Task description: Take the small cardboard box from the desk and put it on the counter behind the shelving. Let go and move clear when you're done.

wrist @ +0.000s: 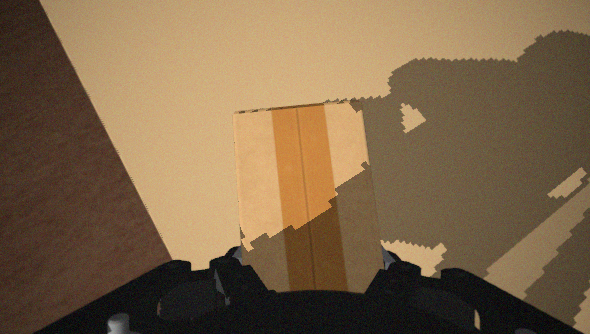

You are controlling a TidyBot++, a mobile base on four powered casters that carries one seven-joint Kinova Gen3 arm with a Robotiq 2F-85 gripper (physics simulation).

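Frame: origin at the arm's base, x up, y right, z ahead, level; metres.
Seen in the pictures: gripper, fingertip midpoint: (311, 256).
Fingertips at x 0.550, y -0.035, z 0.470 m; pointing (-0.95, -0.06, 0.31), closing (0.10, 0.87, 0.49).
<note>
A point is followed by its place in that frame.
The small cardboard box (305, 170) @[x 0.600, y -0.060, z 0.498 m], tan with an orange tape stripe down its top, is in the middle of the wrist view. My gripper (311, 256) @[x 0.550, y -0.035, z 0.470 m] is shut on the box, with one finger at its left side and one at its right side. The box is over a tan counter top (165, 75) @[x 0.513, y -0.204, z 0.532 m]. Whether its underside touches the surface is hidden. The lower part of the box lies in shadow.
The counter's straight edge runs from the upper left down toward the left finger. Dark brown floor (50, 175) @[x -0.397, y -0.954, z 0.252 m] shows beyond it at the left. Large shadows fall on the counter at the right.
</note>
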